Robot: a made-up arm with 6 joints.
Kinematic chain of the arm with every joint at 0, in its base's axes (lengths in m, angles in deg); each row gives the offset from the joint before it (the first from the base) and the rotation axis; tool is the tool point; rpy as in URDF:
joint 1: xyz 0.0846 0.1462 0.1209 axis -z
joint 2: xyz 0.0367 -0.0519 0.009 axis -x
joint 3: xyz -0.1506 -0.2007 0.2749 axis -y
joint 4: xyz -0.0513 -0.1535 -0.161 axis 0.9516 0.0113 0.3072
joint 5: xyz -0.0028 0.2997 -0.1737 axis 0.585 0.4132 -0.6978
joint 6: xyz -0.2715 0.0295 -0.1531 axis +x
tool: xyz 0.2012 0.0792 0.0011 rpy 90 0 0
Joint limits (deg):
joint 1: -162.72..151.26
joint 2: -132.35..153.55
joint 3: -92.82..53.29
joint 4: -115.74..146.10
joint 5: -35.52..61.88
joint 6: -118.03..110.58
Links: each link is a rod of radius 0.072 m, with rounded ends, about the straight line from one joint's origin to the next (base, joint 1, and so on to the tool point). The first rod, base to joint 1, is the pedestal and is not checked.
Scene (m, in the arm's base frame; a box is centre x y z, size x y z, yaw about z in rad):
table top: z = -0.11
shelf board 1: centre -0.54 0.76 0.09 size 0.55 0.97 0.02 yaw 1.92
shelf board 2: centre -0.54 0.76 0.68 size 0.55 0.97 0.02 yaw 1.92
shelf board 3: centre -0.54 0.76 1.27 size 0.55 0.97 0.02 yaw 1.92
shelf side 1: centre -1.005 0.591 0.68 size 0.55 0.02 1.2 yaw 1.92
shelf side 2: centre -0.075 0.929 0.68 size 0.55 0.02 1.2 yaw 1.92
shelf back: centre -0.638 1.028 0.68 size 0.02 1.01 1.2 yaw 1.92
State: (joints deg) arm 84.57 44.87 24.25 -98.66 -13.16 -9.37
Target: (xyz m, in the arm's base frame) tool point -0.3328 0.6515 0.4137
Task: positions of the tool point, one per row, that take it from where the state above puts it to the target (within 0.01 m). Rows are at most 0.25 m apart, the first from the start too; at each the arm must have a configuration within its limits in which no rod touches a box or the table.
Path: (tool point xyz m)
1: -0.6126 0.2885 0.4517
2: -0.5062 0.4884 0.4327
3: -0.3328 0.6515 0.4137

